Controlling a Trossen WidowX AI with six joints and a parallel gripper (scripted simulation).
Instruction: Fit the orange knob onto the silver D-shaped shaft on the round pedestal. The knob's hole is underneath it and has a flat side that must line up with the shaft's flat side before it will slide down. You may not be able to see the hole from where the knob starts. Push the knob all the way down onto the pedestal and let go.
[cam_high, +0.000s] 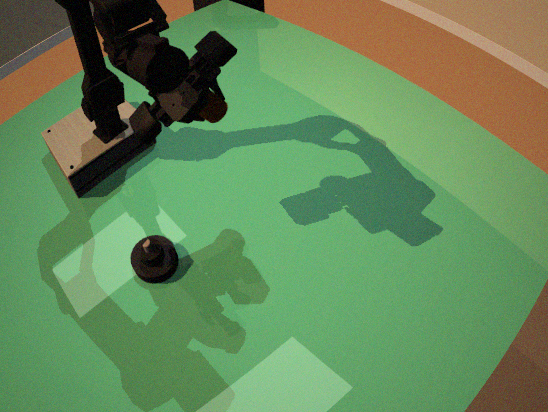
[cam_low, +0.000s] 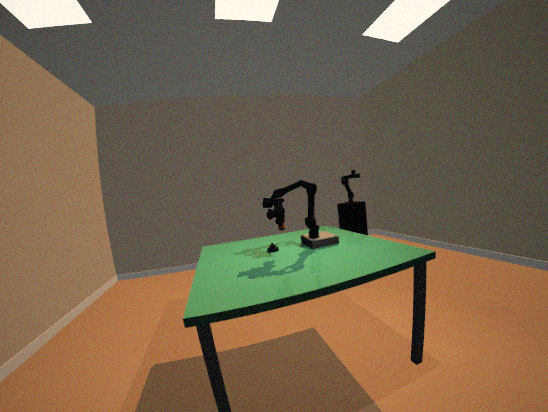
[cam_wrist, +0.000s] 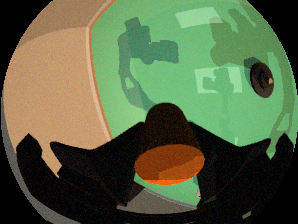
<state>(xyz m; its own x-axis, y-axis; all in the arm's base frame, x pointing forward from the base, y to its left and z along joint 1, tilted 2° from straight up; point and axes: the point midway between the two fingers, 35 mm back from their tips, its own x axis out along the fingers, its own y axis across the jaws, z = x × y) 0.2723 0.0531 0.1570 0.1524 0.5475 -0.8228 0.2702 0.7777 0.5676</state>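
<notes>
The orange knob lies 10 mm behind my gripper tip, 20 mm to the right of it and 30 mm above it. Round my gripper tip: pedestal 20 mm ahead, 190 mm to the right, 160 mm below.
</notes>
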